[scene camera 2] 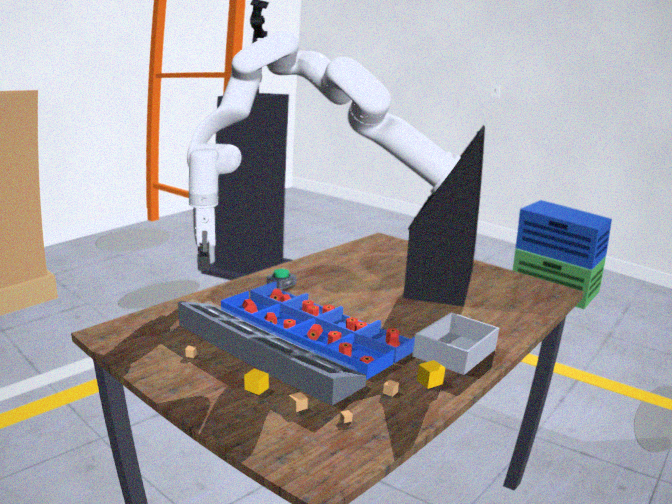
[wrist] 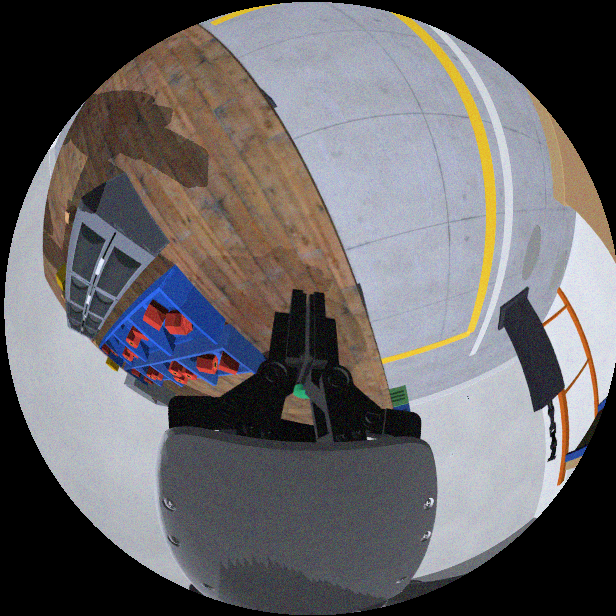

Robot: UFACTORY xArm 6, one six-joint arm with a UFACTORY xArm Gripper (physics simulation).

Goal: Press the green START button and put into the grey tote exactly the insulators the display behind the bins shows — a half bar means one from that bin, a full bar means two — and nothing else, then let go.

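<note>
The green START button [scene camera 2: 281, 274] sits on its grey base near the table's far edge, beside the blue bin tray [scene camera 2: 320, 328]. The tray holds several red insulators [scene camera 2: 314, 330] in divided compartments. The grey display bar [scene camera 2: 268, 349] lies along the tray's near side; I see its back only, so any bars it shows are hidden. The empty grey tote [scene camera 2: 457, 341] stands to the right of the tray. My gripper [scene camera 2: 203, 264] hangs empty, fingers shut, beyond the table's far left edge, left of and above the button. In the wrist view the shut fingers [wrist: 307, 313] hide most of the button [wrist: 299, 391].
Two yellow cubes [scene camera 2: 256, 381] [scene camera 2: 431, 373] and several small tan cubes [scene camera 2: 298, 402] lie on the near half of the table. A tall dark panel [scene camera 2: 447, 233] stands at the back right. Stacked blue and green crates [scene camera 2: 561, 249] sit at the right corner.
</note>
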